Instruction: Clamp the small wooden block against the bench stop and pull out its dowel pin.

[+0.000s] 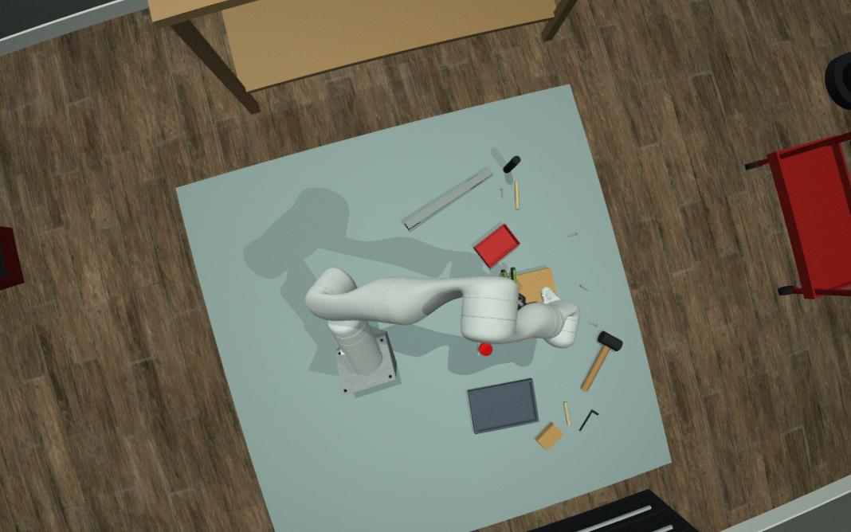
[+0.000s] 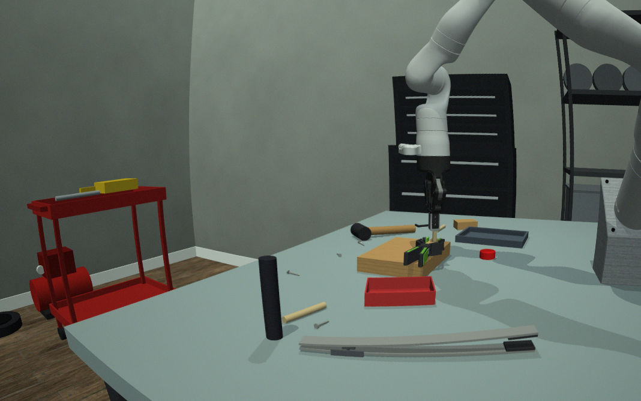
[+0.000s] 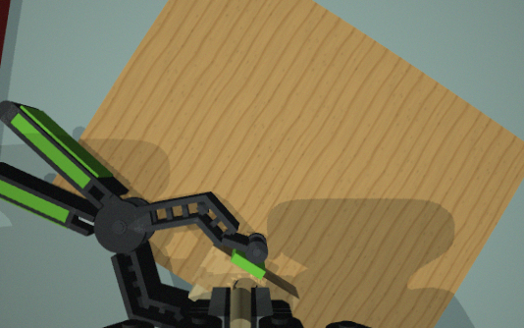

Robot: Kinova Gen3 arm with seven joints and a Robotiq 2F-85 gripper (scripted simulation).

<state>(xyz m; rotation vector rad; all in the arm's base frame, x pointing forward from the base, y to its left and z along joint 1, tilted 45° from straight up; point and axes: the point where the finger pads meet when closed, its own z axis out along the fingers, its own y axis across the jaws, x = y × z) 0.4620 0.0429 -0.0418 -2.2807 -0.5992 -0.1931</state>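
The dowel pin is 20 mm below my hand. From my hand the other things lie so: red puck 120 mm behind, 90 mm to the right, 90 mm below; then small wooden block 60 mm below; then wooden bench board 60 mm ahead, 70 mm below.
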